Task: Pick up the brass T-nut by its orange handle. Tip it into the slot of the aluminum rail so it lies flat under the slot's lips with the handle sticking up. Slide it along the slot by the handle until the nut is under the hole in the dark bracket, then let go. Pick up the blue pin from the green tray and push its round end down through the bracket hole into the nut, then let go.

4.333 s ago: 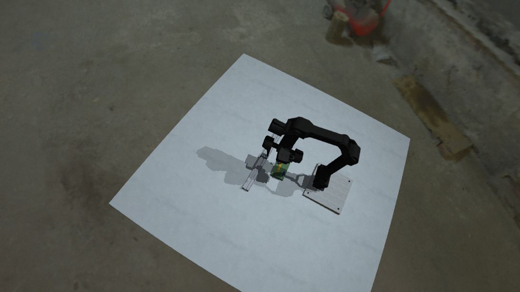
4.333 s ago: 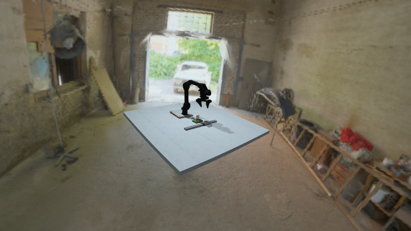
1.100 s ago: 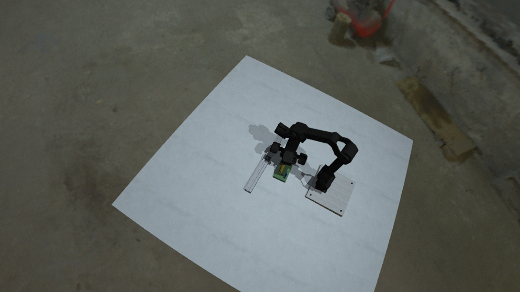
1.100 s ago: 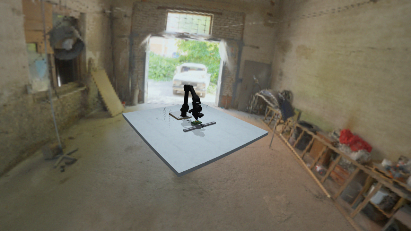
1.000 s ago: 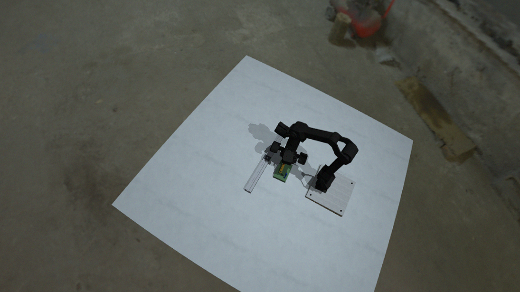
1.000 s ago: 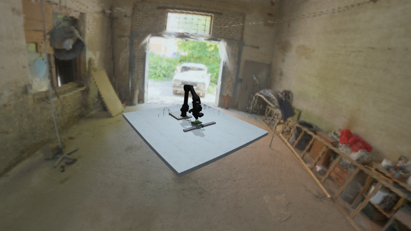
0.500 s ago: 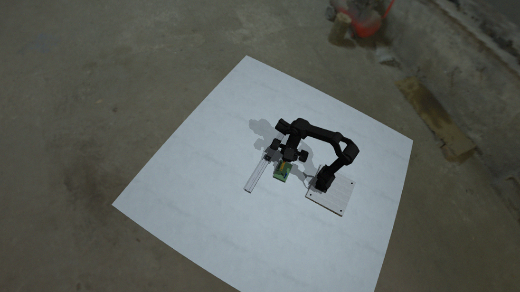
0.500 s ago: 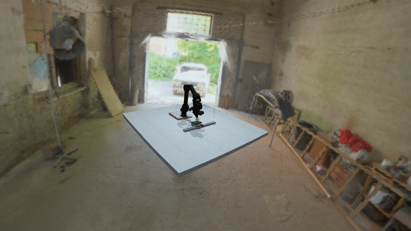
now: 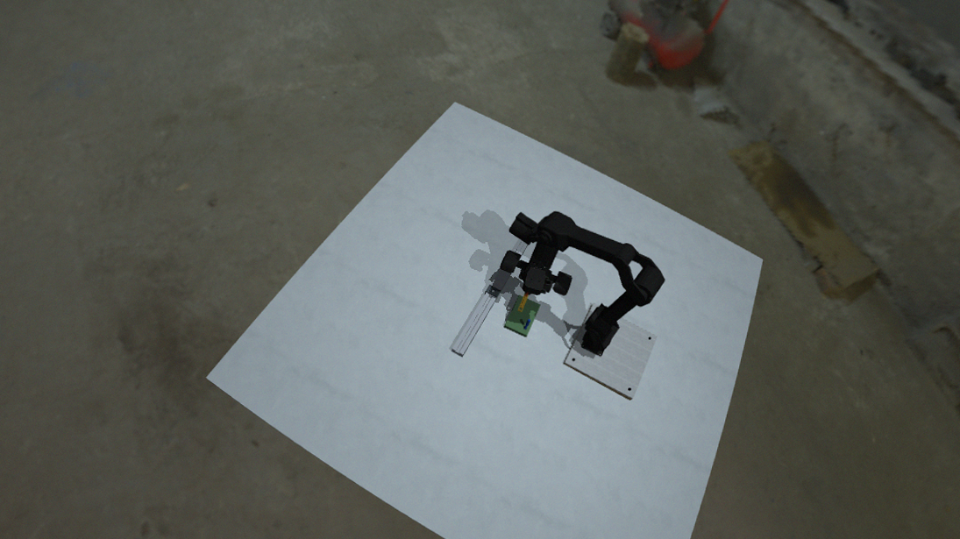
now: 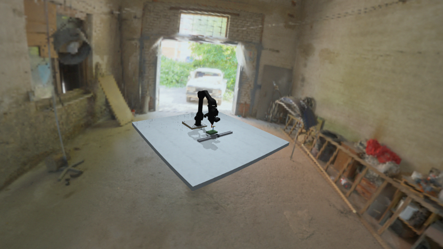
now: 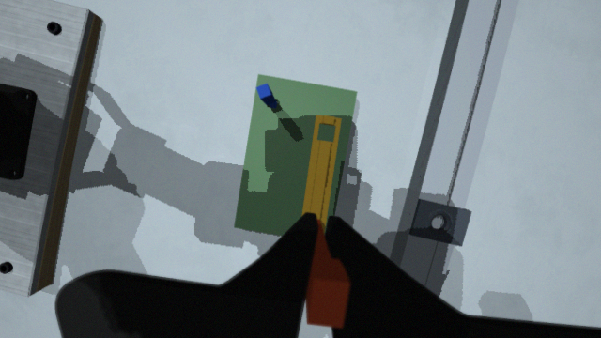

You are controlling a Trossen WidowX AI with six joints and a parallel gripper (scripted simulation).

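Right now the blue pin is 4 cm behind my gripper tip, 5 cm to the left of it and 8 cm below it. The rest, counted from my gripper tip: brass T-nut (2 cm to the left); aluminum rail (9 cm ahead, 9 cm below); green tray (3 cm behind, 4 cm to the left, 10 cm below).
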